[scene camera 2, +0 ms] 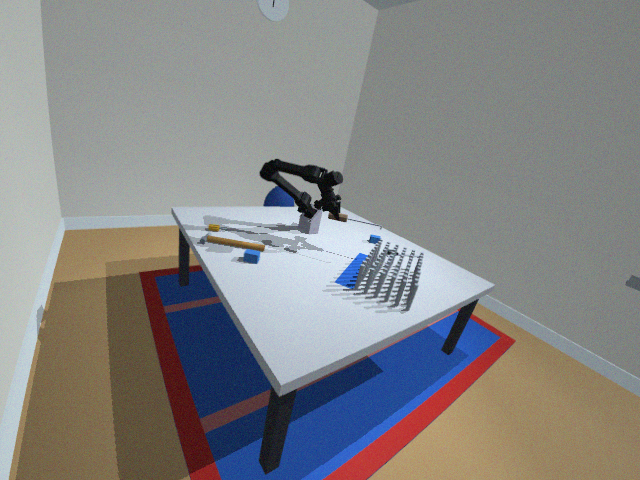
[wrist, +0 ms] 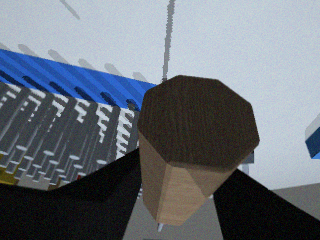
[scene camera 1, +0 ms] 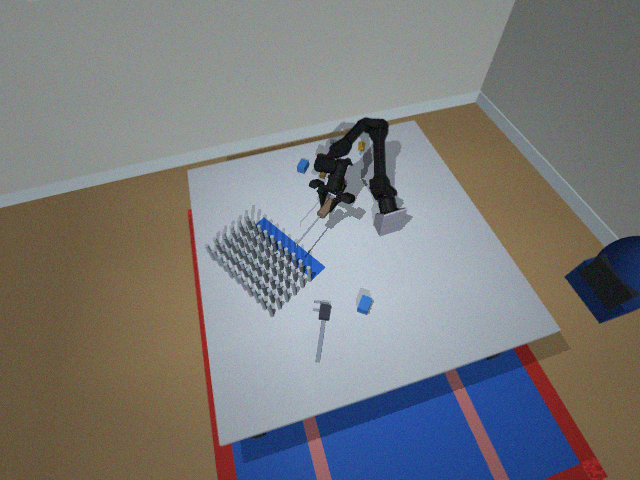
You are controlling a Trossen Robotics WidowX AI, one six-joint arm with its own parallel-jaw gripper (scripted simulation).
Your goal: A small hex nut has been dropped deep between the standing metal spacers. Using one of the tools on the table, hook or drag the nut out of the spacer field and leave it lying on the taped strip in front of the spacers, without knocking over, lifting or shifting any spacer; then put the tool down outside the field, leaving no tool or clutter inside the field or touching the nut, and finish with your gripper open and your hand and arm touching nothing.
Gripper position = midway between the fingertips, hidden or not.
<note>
In view: my gripper (scene camera 1: 325,210) and a blue taped strip (scene camera 1: 316,267).
My gripper shows as well in the wrist view (wrist: 178,159).
</note>
